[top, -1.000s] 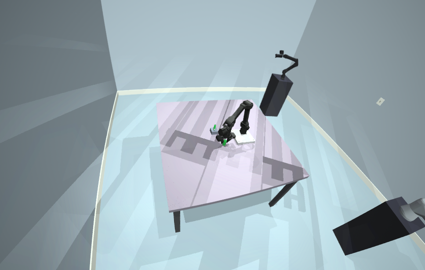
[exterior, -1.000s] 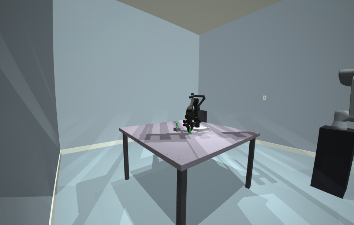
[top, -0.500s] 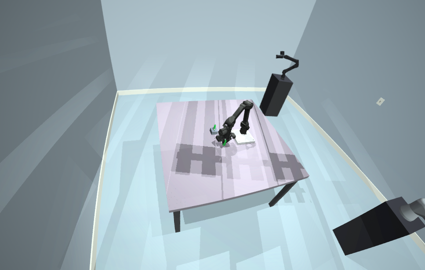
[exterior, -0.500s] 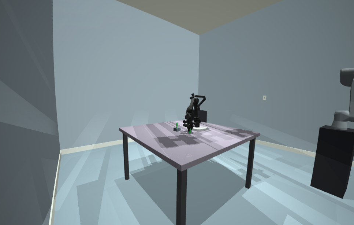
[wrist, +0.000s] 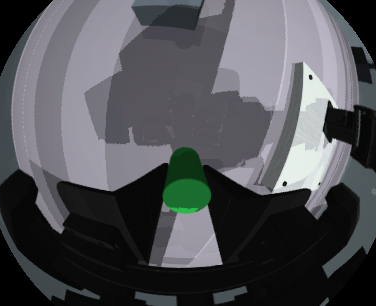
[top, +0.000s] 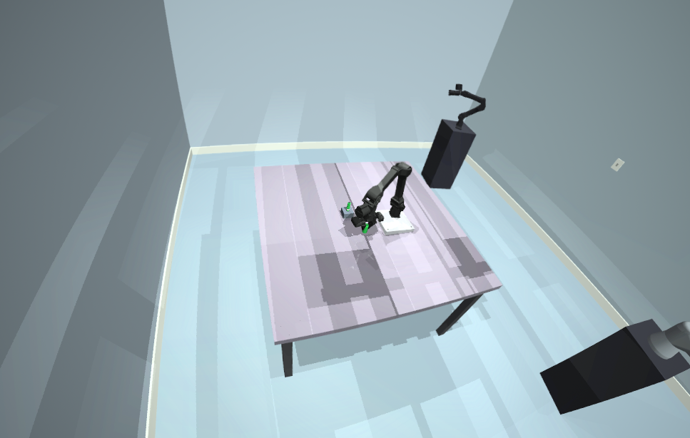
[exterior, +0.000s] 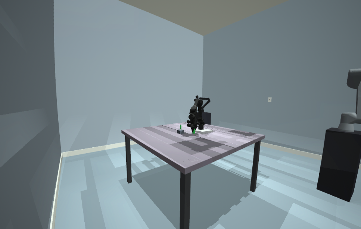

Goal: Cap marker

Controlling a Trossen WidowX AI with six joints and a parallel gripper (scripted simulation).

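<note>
The green marker is 80 mm ahead of my gripper tip, 170 mm to the right of it and 40 mm above it. Also, from my gripper tip: green cap 10 mm above.
</note>
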